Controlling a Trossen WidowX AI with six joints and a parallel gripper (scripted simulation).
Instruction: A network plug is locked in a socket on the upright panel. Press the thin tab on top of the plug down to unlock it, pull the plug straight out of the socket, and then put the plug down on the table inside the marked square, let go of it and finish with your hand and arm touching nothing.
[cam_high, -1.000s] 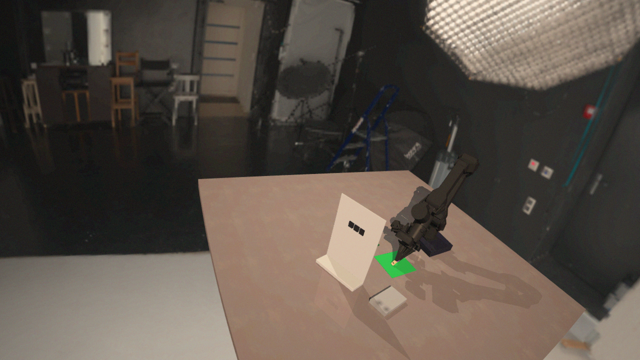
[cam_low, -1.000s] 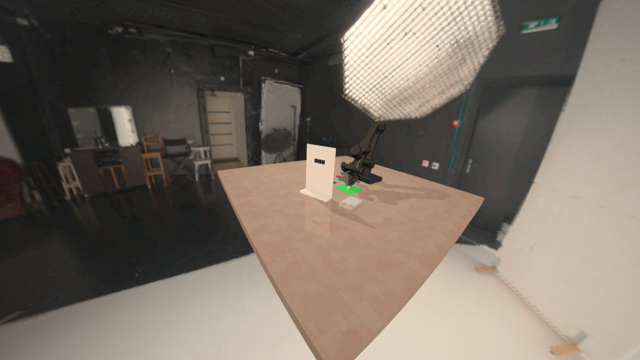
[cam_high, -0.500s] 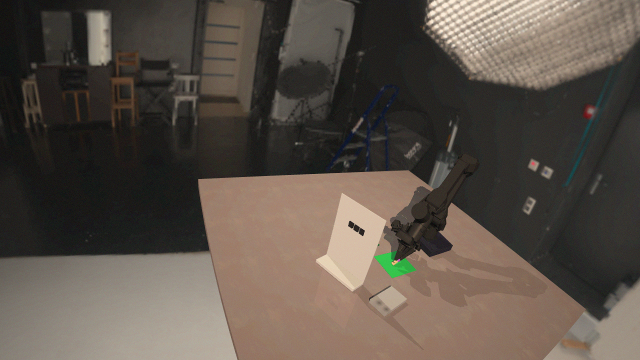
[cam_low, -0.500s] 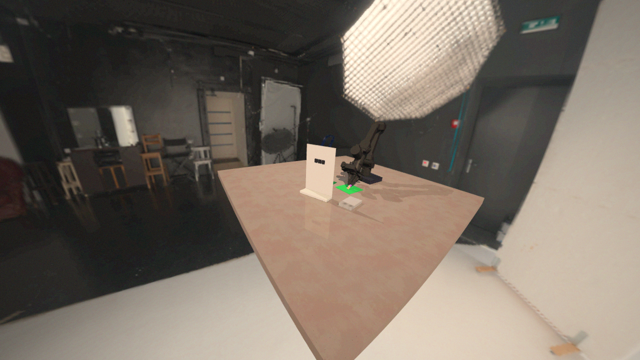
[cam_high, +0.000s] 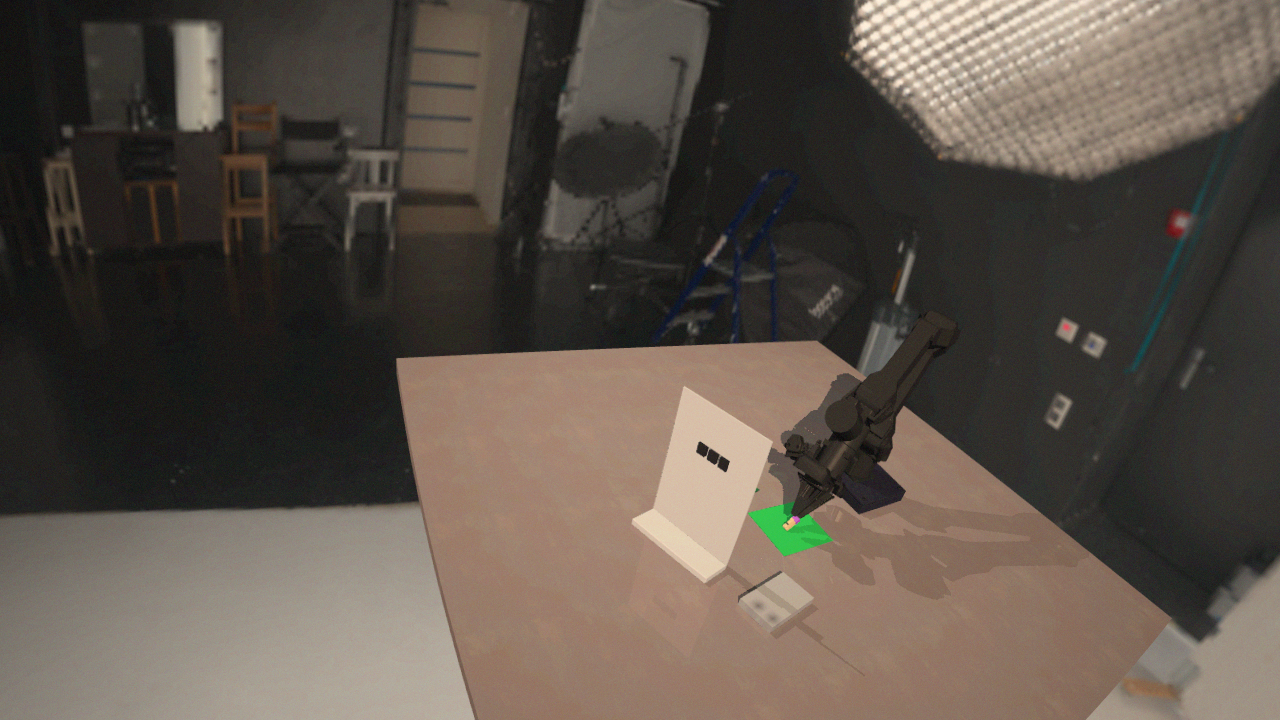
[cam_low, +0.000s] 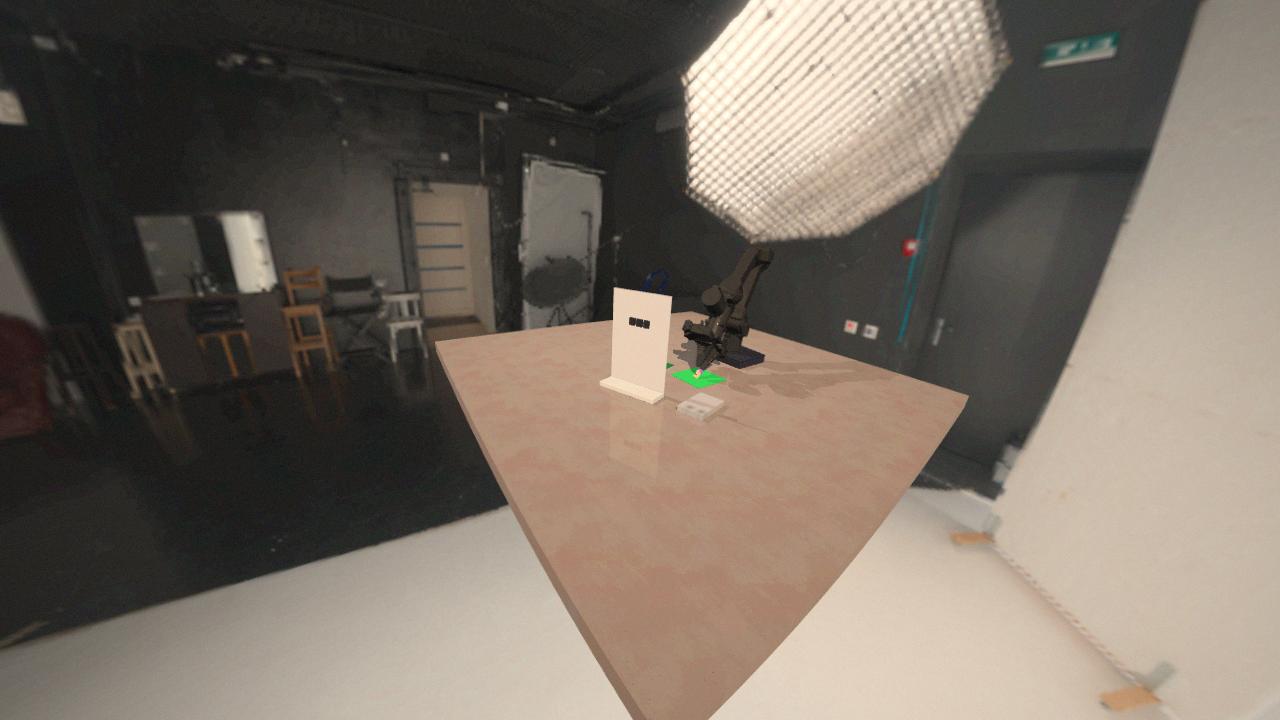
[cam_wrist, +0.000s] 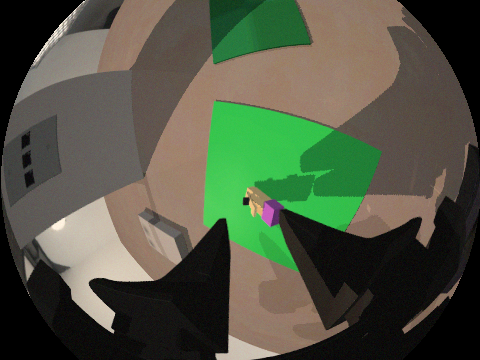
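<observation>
Now: gripper tip 20 mm above the purple network plug. From my gripper tip the other things lie so: green marked square (30 mm below); flat grey box (160 mm to the left, 130 mm ahead, 20 mm below); white upright panel (210 mm ahead, 90 mm above, 10 mm to the right).
</observation>
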